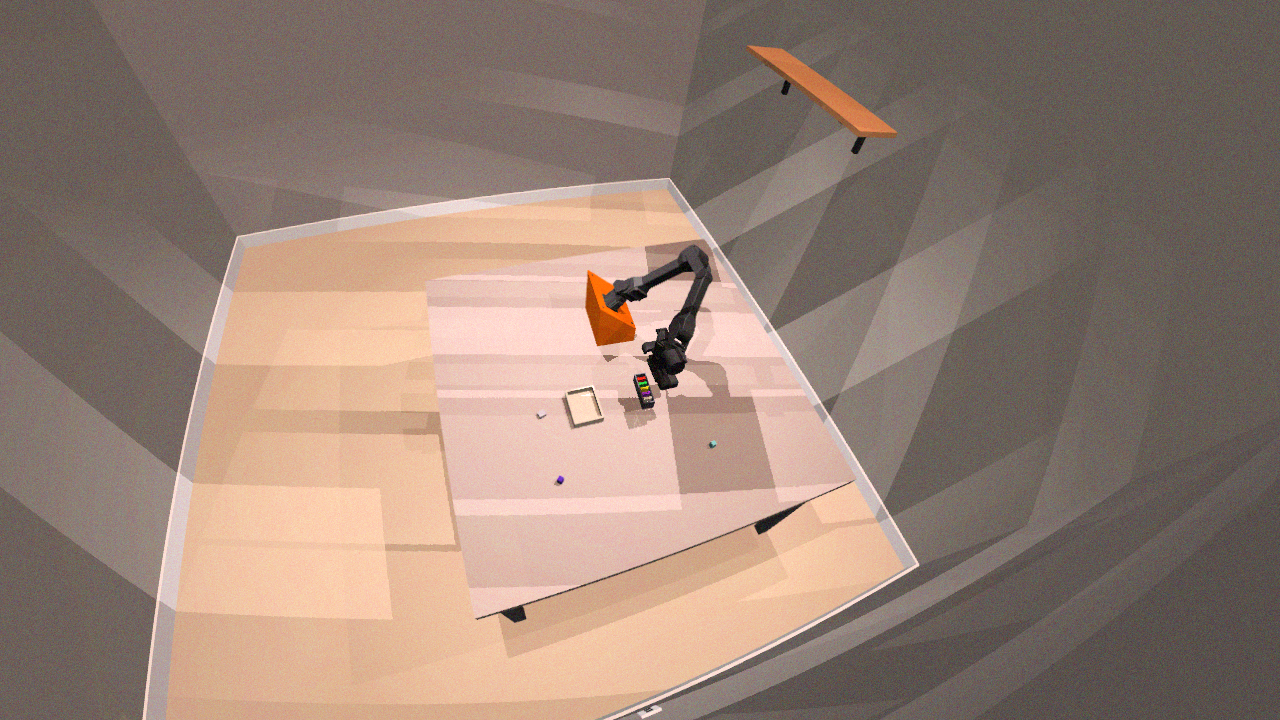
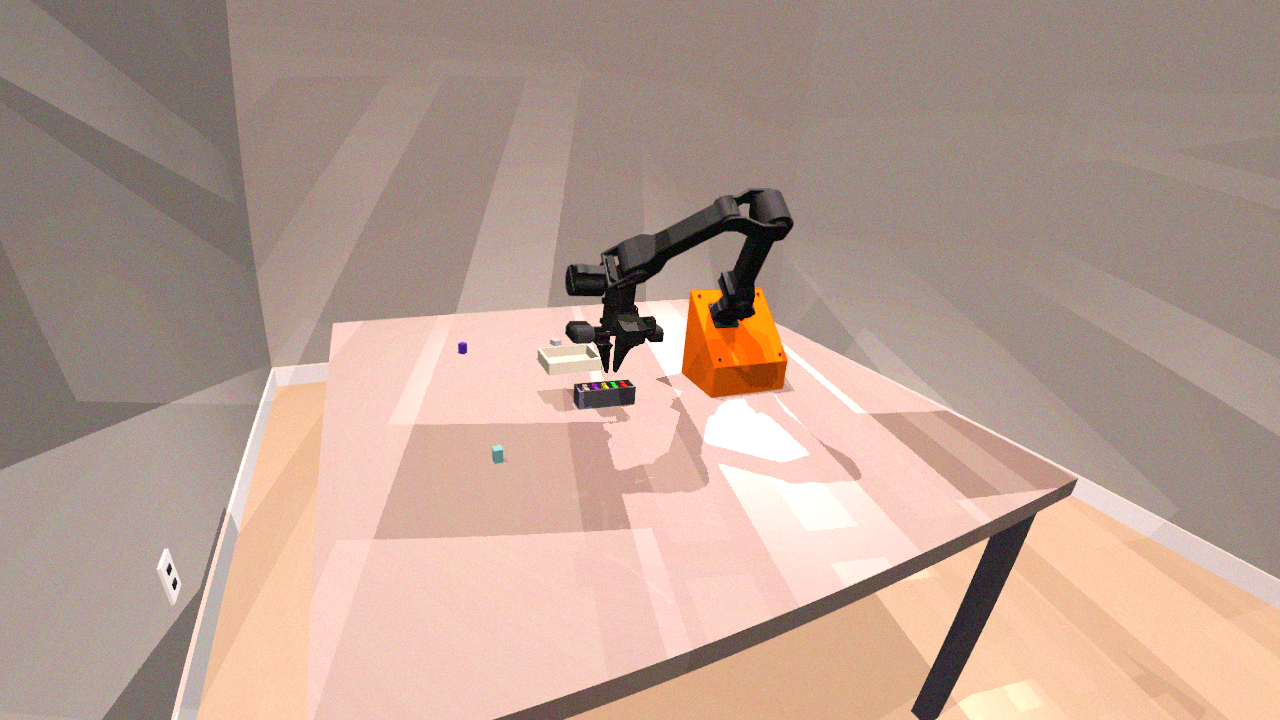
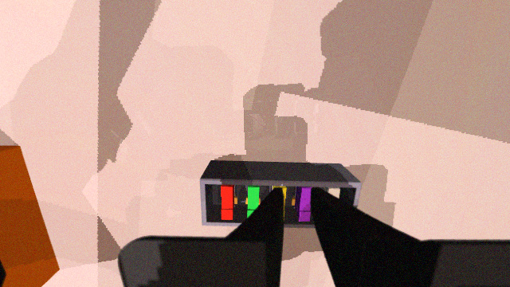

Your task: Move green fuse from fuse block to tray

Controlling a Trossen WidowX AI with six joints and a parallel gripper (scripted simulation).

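The green fuse is 6 cm below my gripper tip, 3 cm to the right of it and 2 cm behind it. From my gripper tip the other things lie so: white fuse: 6 cm below, 4 cm ahead, 3 cm to the right; purple fuse: 6 cm below, 3 cm to the right, 2 cm ahead; yellow fuse: 6 cm below, 3 cm to the right.
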